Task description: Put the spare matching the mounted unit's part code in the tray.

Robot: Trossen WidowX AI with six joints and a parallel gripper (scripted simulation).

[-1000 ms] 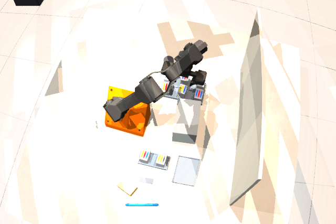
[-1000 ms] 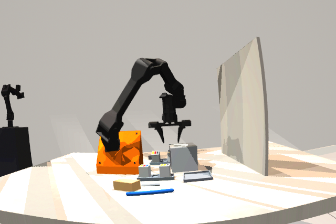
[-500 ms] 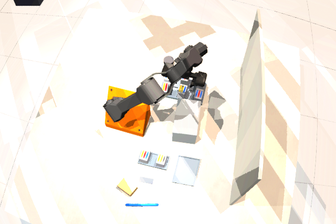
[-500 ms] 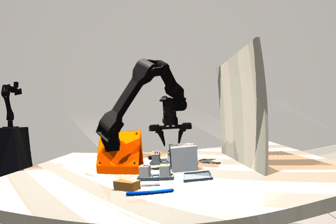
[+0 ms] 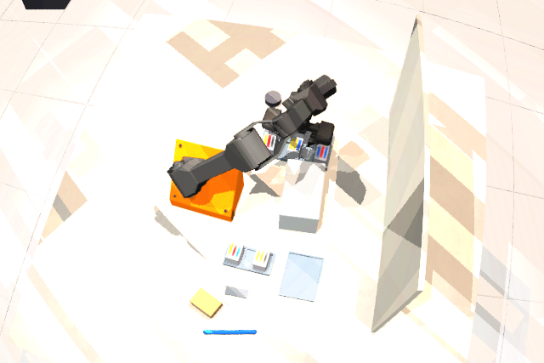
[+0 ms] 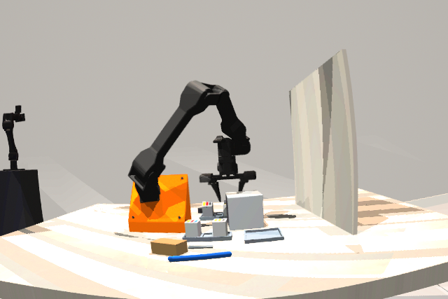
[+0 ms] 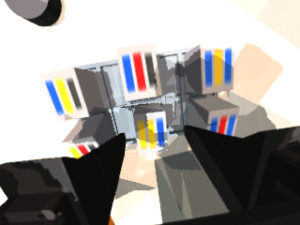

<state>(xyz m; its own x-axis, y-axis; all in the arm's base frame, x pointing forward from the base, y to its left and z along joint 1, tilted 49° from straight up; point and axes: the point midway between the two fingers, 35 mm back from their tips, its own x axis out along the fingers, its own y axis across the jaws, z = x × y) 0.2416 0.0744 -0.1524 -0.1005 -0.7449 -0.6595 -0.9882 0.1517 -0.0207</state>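
The shallow grey tray lies 360 mm to the right of my gripper tip, 80 mm ahead of it and 60 mm below it. Round my gripper tip: brown block (490 mm to the right, 150 mm behind, 40 mm below); then dark hex key (440 mm to the right, 80 mm behind, 60 mm below); then rack (340 mm to the right, 70 mm behind, 50 mm below).
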